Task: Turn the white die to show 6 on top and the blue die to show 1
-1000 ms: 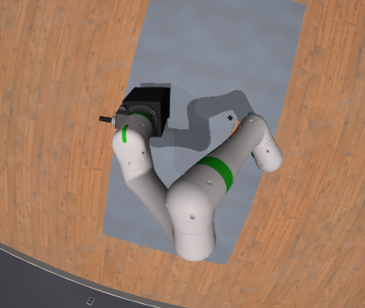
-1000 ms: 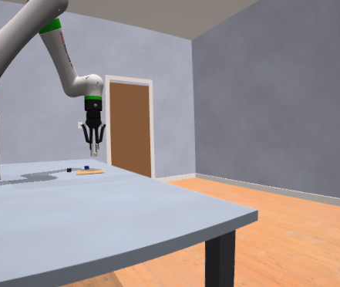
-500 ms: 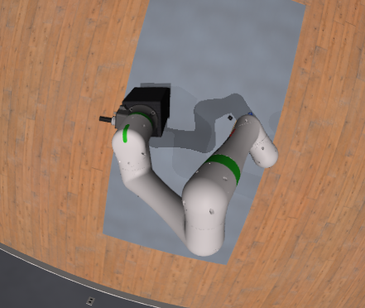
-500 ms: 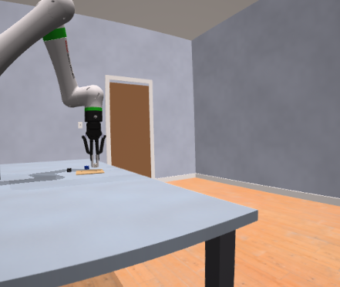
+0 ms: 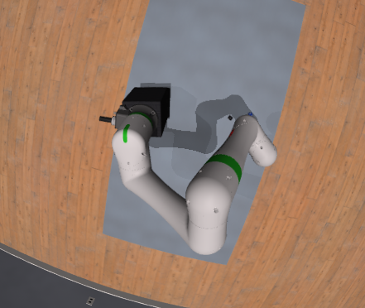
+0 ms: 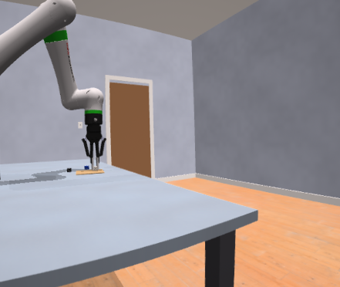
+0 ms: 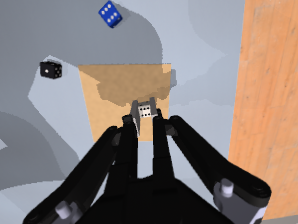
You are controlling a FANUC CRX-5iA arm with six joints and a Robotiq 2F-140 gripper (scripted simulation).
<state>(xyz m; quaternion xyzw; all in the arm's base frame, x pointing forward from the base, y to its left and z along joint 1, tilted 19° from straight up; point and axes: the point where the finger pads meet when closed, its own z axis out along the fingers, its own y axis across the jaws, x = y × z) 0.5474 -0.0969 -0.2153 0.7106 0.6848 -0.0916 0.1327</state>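
Right now my hand is 2 cm above the white die. The rest, counted from my hand: blue die: 1 cm behind, 13 cm to the left, 3 cm below; then black die: 12 cm behind, 9 cm to the left, 3 cm below; then tan mat: 3 cm behind, 4 cm below.
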